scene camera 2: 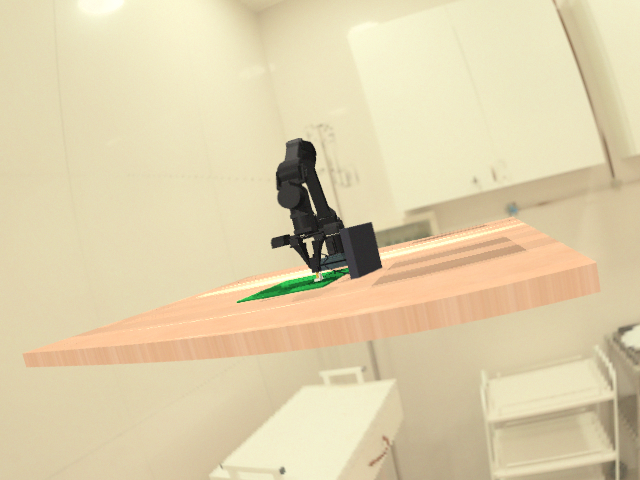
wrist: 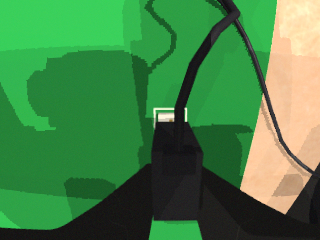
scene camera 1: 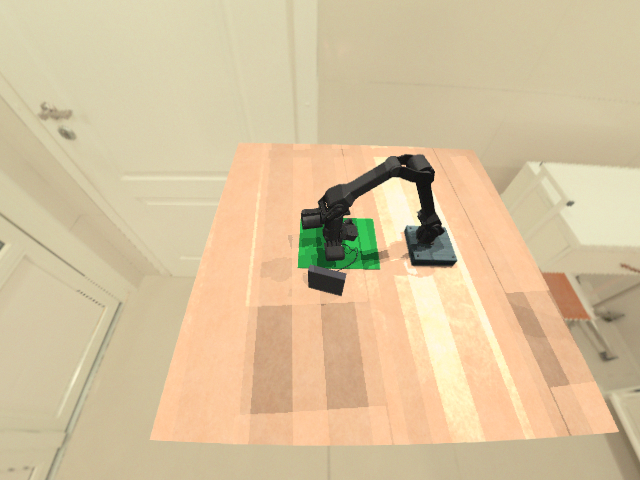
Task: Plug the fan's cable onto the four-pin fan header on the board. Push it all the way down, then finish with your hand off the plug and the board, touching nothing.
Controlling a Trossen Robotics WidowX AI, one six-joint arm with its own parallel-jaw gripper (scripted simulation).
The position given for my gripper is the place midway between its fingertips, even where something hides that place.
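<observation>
My gripper [scene camera 2: 315,267] is there to see, and it's in the wrist view [wrist: 172,171] and in scene camera 1 [scene camera 1: 330,249] as well. Then there's a black fan box [scene camera 1: 326,280], plus a green board [wrist: 85,85].
</observation>
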